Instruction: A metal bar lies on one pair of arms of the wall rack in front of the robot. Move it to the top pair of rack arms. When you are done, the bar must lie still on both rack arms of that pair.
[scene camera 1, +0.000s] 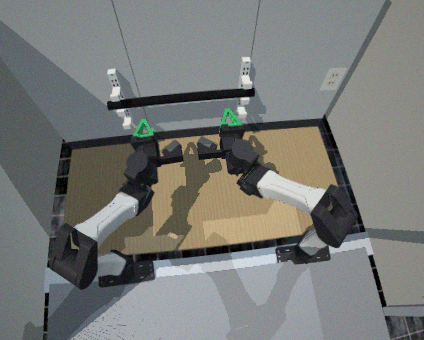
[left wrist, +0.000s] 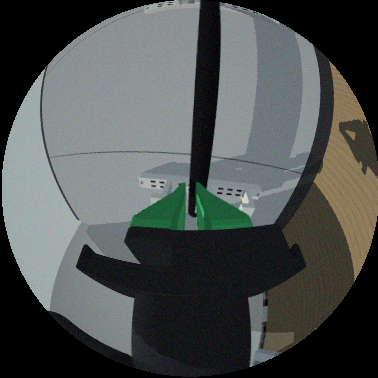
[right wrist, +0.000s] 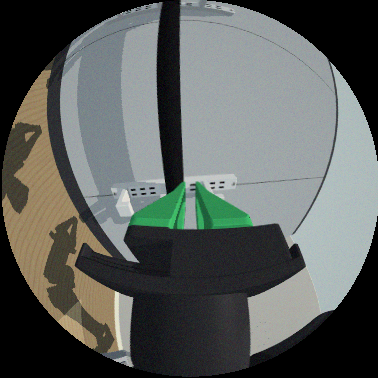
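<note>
The black metal bar (scene camera 1: 182, 98) (left wrist: 204, 90) (right wrist: 170, 95) lies across the wall rack's left bracket (scene camera 1: 113, 76) and right bracket (scene camera 1: 245, 66). White rack arms show above the bar and below it on both sides; which arms carry it is partly hidden. My left gripper (scene camera 1: 143, 121) (left wrist: 190, 187) is shut and empty, below and in front of the bar near its left end. The bar shows beyond its fingertips, apart from them. My right gripper (scene camera 1: 228, 110) (right wrist: 190, 186) is shut and empty, below and in front of the bar toward its right end.
The grey wall (scene camera 1: 185, 45) stands behind the rack. A wooden floor panel (scene camera 1: 285, 175) with a dark edge strip (scene camera 1: 285, 126) lies under the arms. A white outlet plate (scene camera 1: 333, 79) is on the wall at the right.
</note>
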